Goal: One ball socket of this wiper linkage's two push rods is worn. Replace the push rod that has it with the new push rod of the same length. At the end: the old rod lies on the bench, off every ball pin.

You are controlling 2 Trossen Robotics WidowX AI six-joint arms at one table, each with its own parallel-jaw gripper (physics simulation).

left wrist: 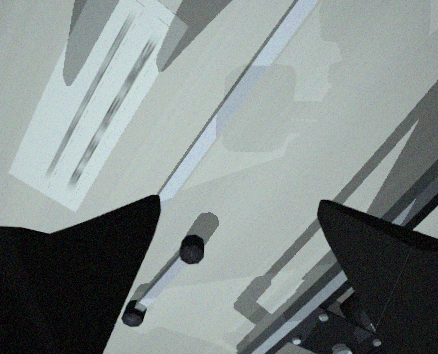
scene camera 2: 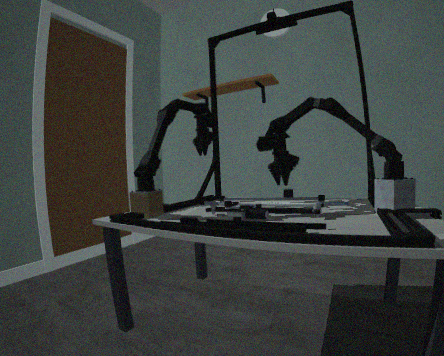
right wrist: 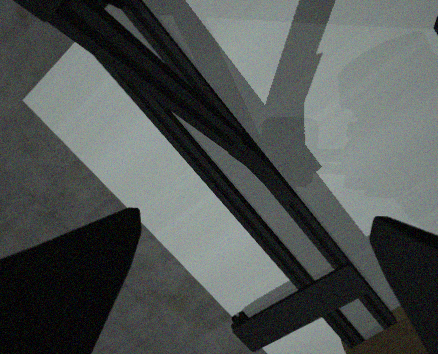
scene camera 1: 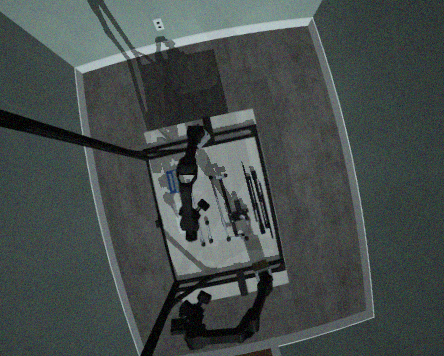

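My left gripper is open and empty, high above the bench. Below it, a loose short silver rod with black sockets lies on the bench. A loose long silver rod lies beside it, its lower end behind a finger in the left wrist view. The wiper linkage stands in the middle, partly cut off in the left wrist view. Its socket wear cannot be made out. My right gripper is open and empty, off beside the bench.
A printed card lies near the long rod. A blue outlined frame lies at the bench's left. Several dark bars lie along one side. A dark cross bar and rails edge the bench. An overhead frame rises above.
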